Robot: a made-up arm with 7 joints.
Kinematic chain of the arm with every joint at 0, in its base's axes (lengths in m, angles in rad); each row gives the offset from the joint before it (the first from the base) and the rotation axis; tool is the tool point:
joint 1: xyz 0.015 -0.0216 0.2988 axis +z
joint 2: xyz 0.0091 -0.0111 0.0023 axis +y
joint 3: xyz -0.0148 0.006 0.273 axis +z
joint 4: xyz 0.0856 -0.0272 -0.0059 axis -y
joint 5: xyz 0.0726 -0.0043 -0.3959 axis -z
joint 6: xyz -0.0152 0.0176 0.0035 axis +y
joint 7: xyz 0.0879 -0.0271 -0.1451 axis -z
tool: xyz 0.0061 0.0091 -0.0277
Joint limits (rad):
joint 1: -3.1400..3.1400
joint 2: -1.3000..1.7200
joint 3: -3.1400..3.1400
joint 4: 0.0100..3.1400
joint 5: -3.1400..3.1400
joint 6: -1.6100..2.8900
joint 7: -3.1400..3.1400
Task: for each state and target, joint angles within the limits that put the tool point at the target. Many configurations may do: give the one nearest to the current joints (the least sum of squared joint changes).
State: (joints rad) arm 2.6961 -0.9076 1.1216 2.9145 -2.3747 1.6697 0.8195
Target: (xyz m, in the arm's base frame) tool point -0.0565 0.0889 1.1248
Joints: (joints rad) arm 2.6002 -0.0291 0.9757 2.8829 -2.2805 1.3754 0.8213
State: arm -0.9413 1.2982 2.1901 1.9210 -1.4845 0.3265 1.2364
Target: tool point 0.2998 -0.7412 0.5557
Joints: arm -1.7062 1.7200 2.1182 2.1078 -1.5282 -0.2213 1.2308
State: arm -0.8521 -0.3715 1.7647 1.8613 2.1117 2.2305 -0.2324
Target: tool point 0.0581 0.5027 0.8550
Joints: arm -0.9038 -0.3190 1.7427 2.0282 2.2966 1.8049 -0.2070
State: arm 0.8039 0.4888 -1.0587 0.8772 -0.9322 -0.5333 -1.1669
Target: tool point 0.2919 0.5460 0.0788
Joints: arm 1.4140 0.7674 -0.4124 1.2465 -0.9035 -0.4637 -1.1608
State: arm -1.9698 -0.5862 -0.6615 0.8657 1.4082 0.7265 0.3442
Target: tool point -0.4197 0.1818 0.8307
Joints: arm -2.2426 -0.9083 -0.7678 1.4245 1.4513 0.6558 0.3394
